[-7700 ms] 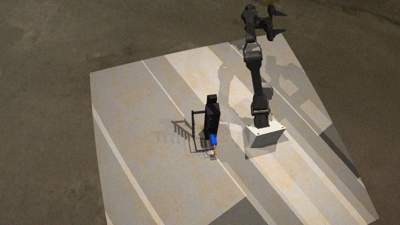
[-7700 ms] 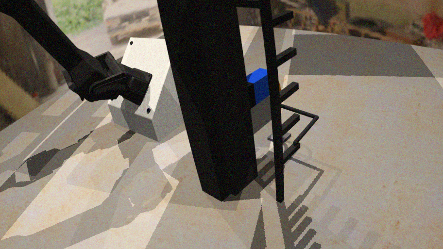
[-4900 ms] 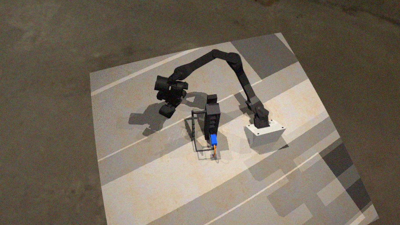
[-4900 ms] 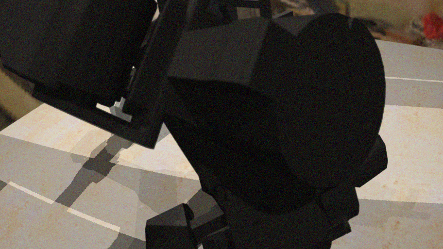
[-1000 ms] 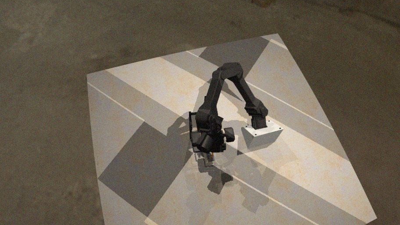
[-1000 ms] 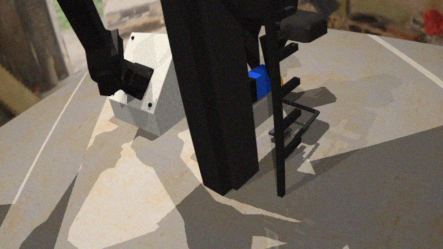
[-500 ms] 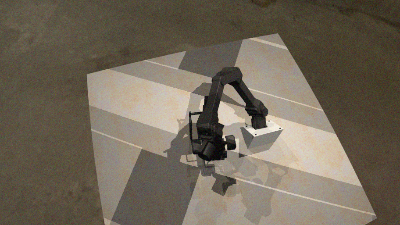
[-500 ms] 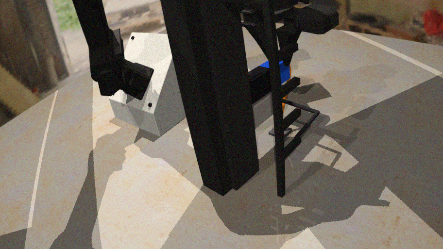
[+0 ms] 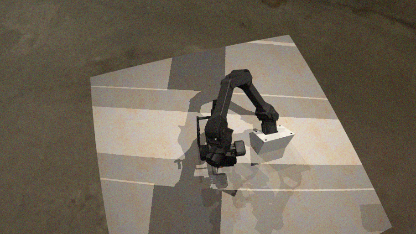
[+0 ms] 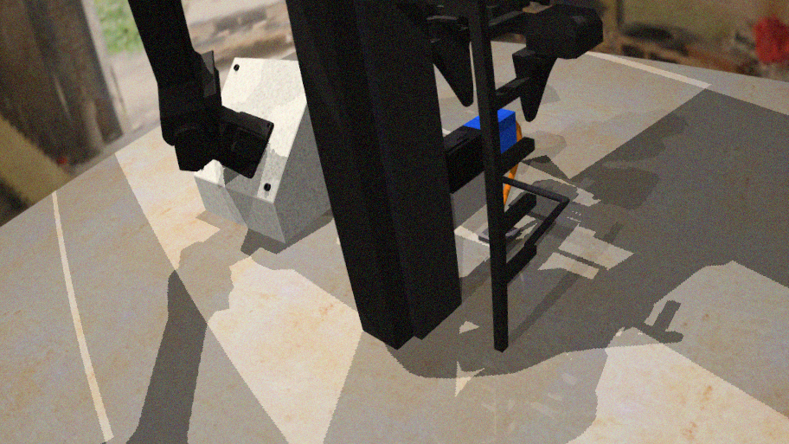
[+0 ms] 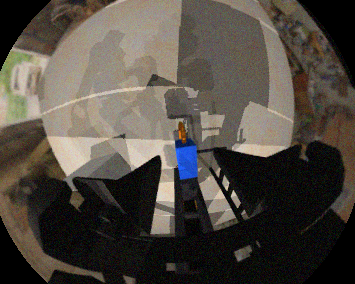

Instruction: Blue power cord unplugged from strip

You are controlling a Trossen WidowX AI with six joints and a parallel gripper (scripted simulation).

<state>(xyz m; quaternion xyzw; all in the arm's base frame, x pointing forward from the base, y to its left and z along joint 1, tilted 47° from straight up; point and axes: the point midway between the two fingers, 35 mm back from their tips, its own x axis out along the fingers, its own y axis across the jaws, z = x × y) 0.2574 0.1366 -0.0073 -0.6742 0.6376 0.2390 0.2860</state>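
My gripper tip is now 3 cm to the left of the blue plug and 1 cm above it.
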